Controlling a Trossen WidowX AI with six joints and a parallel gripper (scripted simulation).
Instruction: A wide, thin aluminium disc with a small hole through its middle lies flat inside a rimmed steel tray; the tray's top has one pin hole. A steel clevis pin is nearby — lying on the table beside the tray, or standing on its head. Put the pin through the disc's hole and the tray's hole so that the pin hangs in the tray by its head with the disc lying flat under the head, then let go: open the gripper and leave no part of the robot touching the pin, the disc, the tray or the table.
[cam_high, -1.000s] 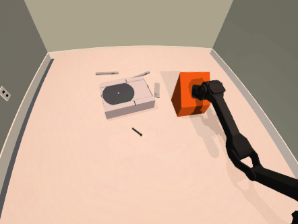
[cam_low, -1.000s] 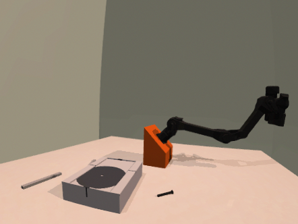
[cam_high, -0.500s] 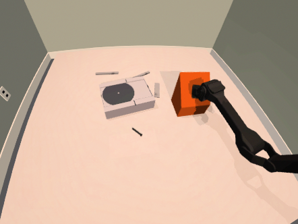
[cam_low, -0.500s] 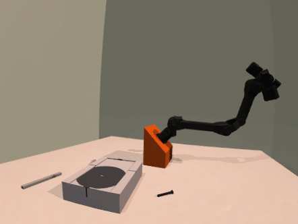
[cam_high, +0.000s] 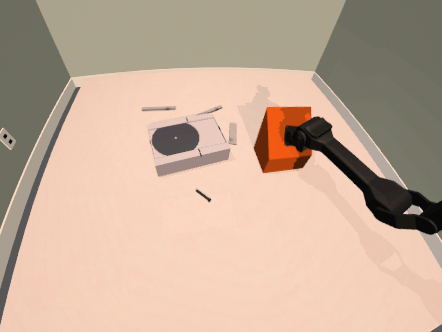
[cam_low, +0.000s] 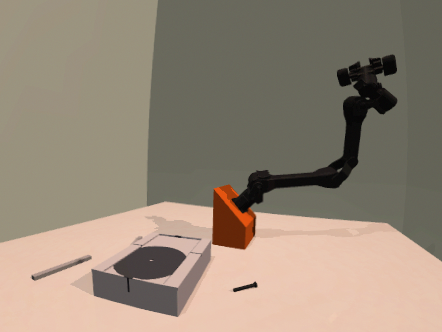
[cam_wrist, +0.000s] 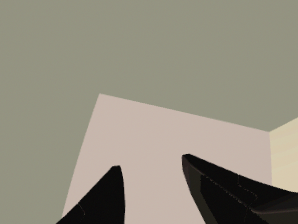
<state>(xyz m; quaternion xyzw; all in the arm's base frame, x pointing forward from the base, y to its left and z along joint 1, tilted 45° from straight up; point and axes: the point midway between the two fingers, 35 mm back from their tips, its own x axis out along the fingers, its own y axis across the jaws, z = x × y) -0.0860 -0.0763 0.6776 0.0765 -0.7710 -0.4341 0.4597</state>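
My gripper tip is now 67 cm above the steel clevis pin, 45 cm short of it and 30 cm to the left of it. Also, from my gripper tip: steel tray: 63 cm below, 50 cm to the right, 49 cm ahead; then thin grey bar: 72 cm to the right, 67 cm below, 61 cm ahead; then dark flat disc: 62 cm below, 53 cm ahead, 50 cm to the right.
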